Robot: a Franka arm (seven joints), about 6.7 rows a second.
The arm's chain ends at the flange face. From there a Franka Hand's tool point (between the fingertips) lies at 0.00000 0.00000 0.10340 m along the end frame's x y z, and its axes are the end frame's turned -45 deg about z.
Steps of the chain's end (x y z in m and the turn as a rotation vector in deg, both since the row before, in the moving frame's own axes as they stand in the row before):
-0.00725, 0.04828, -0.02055, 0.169, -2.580, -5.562
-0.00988, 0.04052, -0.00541, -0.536, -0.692, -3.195
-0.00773, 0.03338, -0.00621, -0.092, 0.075, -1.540
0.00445, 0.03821, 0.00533, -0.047, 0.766, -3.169
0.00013, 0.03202, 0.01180, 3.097, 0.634, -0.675
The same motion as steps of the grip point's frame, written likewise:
-0.04251, 0.02566, -0.02066, 1.944, -1.705, -5.562
-0.03721, 0.02151, -0.00542, 0.110, -0.868, -3.195
-0.02909, 0.01835, -0.00621, -0.118, -0.012, -1.540
-0.02293, 0.03118, 0.00532, -0.575, 0.508, -3.169
-0.01781, 0.01956, 0.01164, 1.742, 2.638, -0.675

